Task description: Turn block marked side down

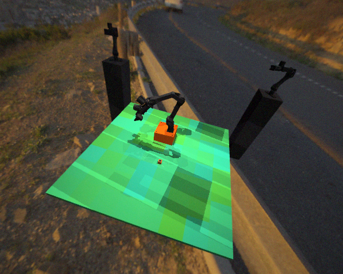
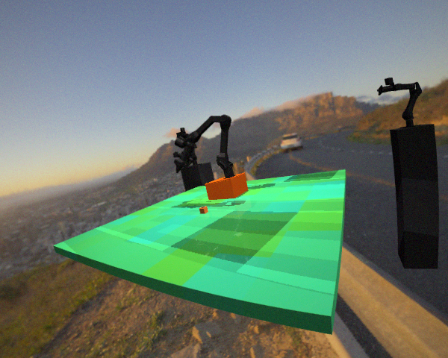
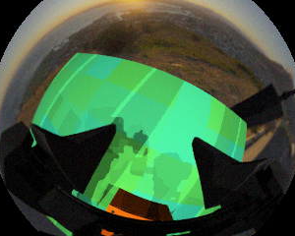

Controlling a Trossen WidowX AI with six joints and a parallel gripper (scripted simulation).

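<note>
Right now my gripper tip is 340 mm to the right of the orange block, 270 mm short of it and 190 mm above it.
</note>
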